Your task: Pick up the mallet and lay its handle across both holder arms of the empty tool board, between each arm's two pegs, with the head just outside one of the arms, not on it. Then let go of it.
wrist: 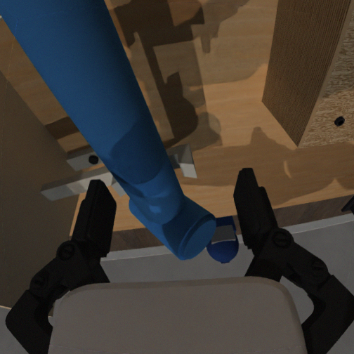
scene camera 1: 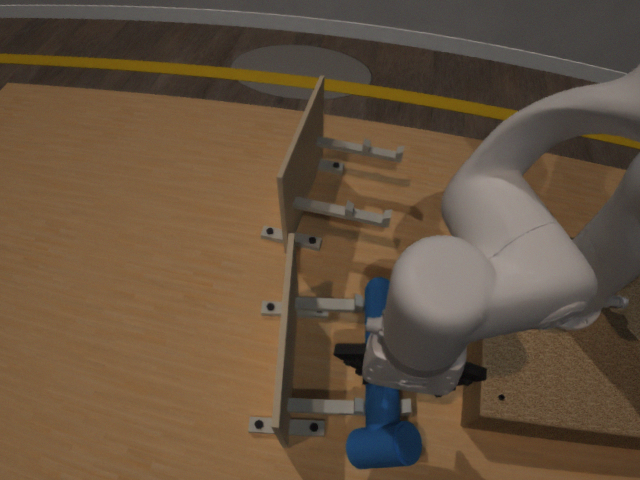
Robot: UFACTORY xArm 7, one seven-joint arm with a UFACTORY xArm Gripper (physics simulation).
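Observation:
The blue mallet (scene camera 1: 383, 445) (wrist: 100, 90) lies with its handle across the two holder arms of the nearer tool board (scene camera 1: 285, 356) (wrist: 25, 175). At the front arm (scene camera 1: 325, 407) (wrist: 75, 185) the handle lies between the two pegs. At the rear arm (scene camera 1: 328, 304) it lies outside the inner peg; the outer peg is hidden by the robot. The head is just outside the front arm. My gripper (scene camera 1: 412, 364) (wrist: 171, 186) is open above the mallet, its fingers spread to either side of it in the wrist view, with nothing held. Its fingertips are hidden in the scene view.
A second tool board (scene camera 1: 303, 165) stands behind the first, its two pegged arms (scene camera 1: 338, 146) (scene camera 1: 325, 207) bearing no tool. A speckled wooden block (scene camera 1: 547, 377) (wrist: 305, 75) stands to the right. A small dark-blue object (wrist: 223, 247) shows past the table edge.

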